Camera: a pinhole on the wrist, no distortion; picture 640 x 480 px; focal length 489.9 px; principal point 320.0 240.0 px. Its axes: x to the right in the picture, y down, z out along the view. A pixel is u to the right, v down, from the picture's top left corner.
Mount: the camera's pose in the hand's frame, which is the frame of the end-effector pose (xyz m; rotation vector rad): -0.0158 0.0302 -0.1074 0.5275 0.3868 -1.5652
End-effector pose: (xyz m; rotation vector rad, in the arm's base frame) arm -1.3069 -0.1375 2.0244 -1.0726 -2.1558 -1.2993
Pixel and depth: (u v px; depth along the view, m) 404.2 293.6 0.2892
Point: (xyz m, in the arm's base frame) -1.4272 -0.0948 1.8666
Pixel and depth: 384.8 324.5 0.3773
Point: -1.4785 -0.0325 1.8179
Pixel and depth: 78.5 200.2 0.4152
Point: -1.2549 0.1253 1.7846
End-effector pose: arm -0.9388 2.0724 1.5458 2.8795 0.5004 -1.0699
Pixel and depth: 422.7 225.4 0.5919
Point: -1.3257 2.3768 1.3968
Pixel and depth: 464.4 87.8 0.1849
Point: -1.0466 2.1508 1.6044
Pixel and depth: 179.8 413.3 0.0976
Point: -0.9273 2.0782 1.5462
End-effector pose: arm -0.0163 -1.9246 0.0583 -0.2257 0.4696 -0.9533
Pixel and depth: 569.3 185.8 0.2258
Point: -0.1766 -1.9777 0.1628
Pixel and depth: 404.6 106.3 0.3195
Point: -0.1576 -1.9203 0.2749
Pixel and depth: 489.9 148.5 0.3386
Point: -0.2020 -1.9735 0.2792
